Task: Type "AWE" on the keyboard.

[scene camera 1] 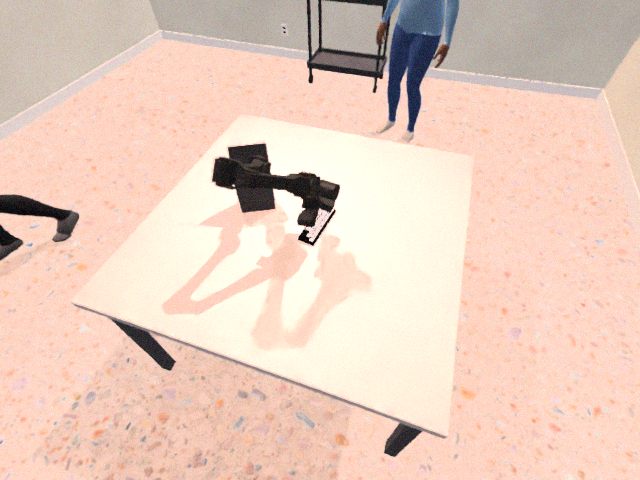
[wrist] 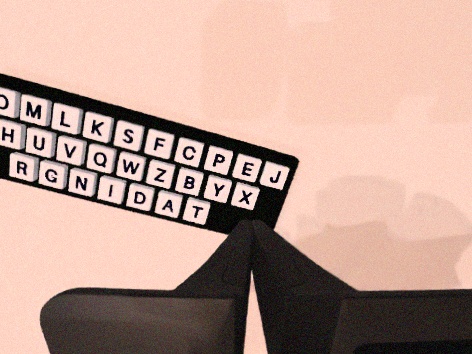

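Pixels of known places: gripper, fingertip midpoint: (wrist: 250, 229); arm's base, link origin: (scene camera 1: 257, 166).
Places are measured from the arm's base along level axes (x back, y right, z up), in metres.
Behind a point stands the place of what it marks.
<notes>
A black keyboard with white lettered keys (scene camera 1: 323, 223) {x -0.280, y 0.062, z -0.201 m} (wrist: 217, 212) {x -0.223, y 0.117, z -0.205 m} lies on the table, partly hidden by the arm in the scene view. In the wrist view the A key (wrist: 168, 205) {x -0.229, y 0.082, z -0.200 m} is in the lowest row beside T, the W key (wrist: 131, 166) {x -0.257, y 0.059, z -0.200 m} is in the middle row between Q and Z, and the E key (wrist: 247, 168) {x -0.258, y 0.136, z -0.200 m} is in the top row between P and J. My gripper (wrist: 250, 229) {x -0.252, y 0.131, z -0.127 m} is shut and empty. Its tips appear over the bare black corner of the keyboard, below the X key, right of T, and look raised above it.
The white table (scene camera 1: 403, 310) {x -0.635, y 0.380, z -0.218 m} carries the black arm on its dark base plate (scene camera 1: 256, 200) {x 0.014, y 0.037, z -0.154 m}. A person in blue (scene camera 1: 413, 56) stands behind the far table edge, near a black cart (scene camera 1: 345, 69). Another person's dark legs (scene camera 1: 36, 207) show at the left.
</notes>
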